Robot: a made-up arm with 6 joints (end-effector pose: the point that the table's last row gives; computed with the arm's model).
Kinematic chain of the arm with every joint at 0, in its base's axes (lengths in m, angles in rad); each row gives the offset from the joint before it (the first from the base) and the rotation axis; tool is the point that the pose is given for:
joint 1: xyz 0 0 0.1 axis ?
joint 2: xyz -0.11 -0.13 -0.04 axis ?
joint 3: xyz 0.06 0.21 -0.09 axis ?
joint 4: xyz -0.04 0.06 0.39 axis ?
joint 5: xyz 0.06 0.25 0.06 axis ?
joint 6: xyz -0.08 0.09 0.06 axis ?
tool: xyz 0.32 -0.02 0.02
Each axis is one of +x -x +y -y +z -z.
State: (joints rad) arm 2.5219 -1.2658 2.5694 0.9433 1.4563 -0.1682
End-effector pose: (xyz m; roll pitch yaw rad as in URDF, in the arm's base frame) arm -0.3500 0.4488 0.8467 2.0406 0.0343 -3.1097
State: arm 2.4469 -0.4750 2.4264 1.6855 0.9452 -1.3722
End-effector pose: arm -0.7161 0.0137 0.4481 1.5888 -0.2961 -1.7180
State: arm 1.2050 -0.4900 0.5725 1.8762 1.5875 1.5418
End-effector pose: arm 0.4609 -0.0557 -0.0085 1.2469 0.3688 -1.7029
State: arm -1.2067 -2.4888 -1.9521 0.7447 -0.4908 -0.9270
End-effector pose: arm 0.1390 -0.9190 0.1415 -0.9677 -0.1617 -2.8774
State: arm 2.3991 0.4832 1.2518 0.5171 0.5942 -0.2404
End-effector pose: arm -0.6539 -0.1533 -0.4345 -2.6432 -0.1222 -2.5169
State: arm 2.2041 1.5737 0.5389 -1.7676 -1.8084 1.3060
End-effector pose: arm 0.0214 -0.2569 0.1867 2.2644 -0.6436 0.1345
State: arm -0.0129 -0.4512 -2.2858 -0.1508 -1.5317 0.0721
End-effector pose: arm -0.4748 0.3128 -0.0645 0.2020 -0.7565 0.2487
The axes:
joint 1: +y
joint 2: -z
joint 3: +y
joint 4: +x
joint 5: -y
joint 6: +x

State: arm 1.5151 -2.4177 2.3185 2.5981 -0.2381 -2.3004
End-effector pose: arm -0.6974 0.1031 0.3176 1.1694 0.3578 -2.6635
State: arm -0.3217 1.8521 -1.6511 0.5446 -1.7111 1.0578
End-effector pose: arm 0.6003 0.0166 0.1700 1.3268 -0.0129 -1.3027
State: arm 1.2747 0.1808 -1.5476 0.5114 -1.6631 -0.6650
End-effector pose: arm -0.1261 0.5737 0.3922 0.3733 1.1982 1.0951
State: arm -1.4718 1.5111 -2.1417 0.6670 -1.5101 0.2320
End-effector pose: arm 0.3275 0.2827 0.5629 1.7905 -0.7720 -2.1764
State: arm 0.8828 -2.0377 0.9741 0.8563 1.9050 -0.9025
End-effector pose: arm -0.0824 0.3217 0.9045 0.3170 -0.0148 0.6610
